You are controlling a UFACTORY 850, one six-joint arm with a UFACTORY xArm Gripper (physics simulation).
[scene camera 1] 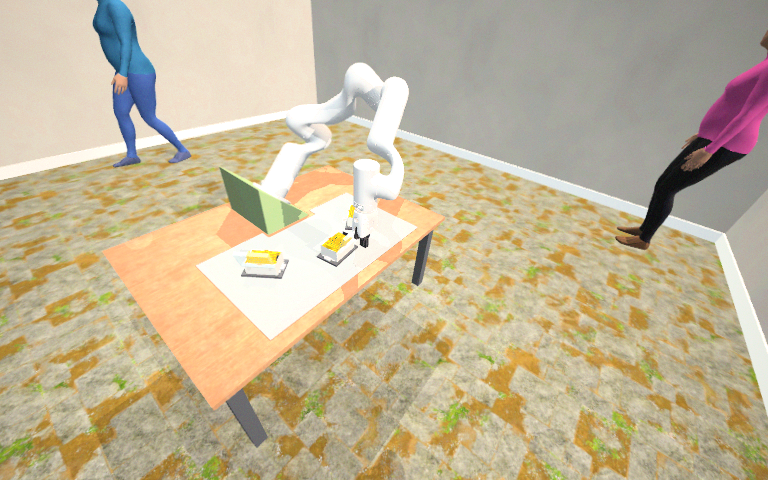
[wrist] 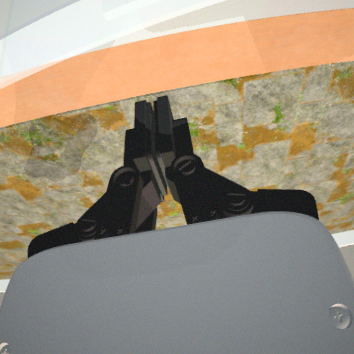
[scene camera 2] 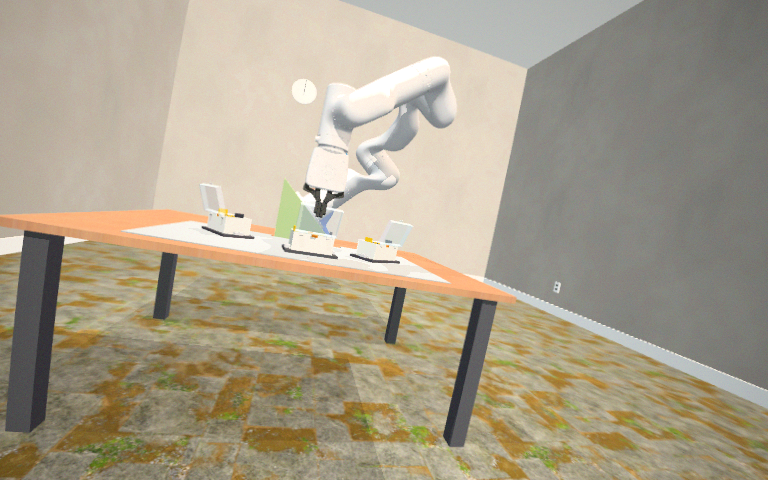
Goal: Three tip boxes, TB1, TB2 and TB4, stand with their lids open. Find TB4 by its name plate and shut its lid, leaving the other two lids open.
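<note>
Three white tip boxes with yellow tips stand in a row with lids open: a left one (scene camera 1: 263,266) (scene camera 2: 229,224), a middle one (scene camera 1: 335,253) (scene camera 2: 312,241) and a right one (scene camera 1: 350,215) (scene camera 2: 376,250), partly hidden by the arm in scene camera 1. The left lid (scene camera 2: 212,198), middle lid (scene camera 2: 335,219) and right lid (scene camera 2: 397,232) stand up. No name plate is readable, so I cannot tell which box is TB4. My gripper (scene camera 1: 364,243) (scene camera 2: 320,213) (wrist: 158,120) is shut and empty, pointing down. In scene camera 2 it overlaps the middle lid; contact cannot be told.
The boxes stand on a pale mat (scene camera 1: 271,311) (scene camera 2: 421,271) on the wooden table (scene camera 1: 164,283) (scene camera 2: 84,223). A green panel (scene camera 1: 243,200) (scene camera 2: 287,212) stands behind them. Translucent pale surfaces cross the top of the wrist view. Two people stand beyond the table in scene camera 1.
</note>
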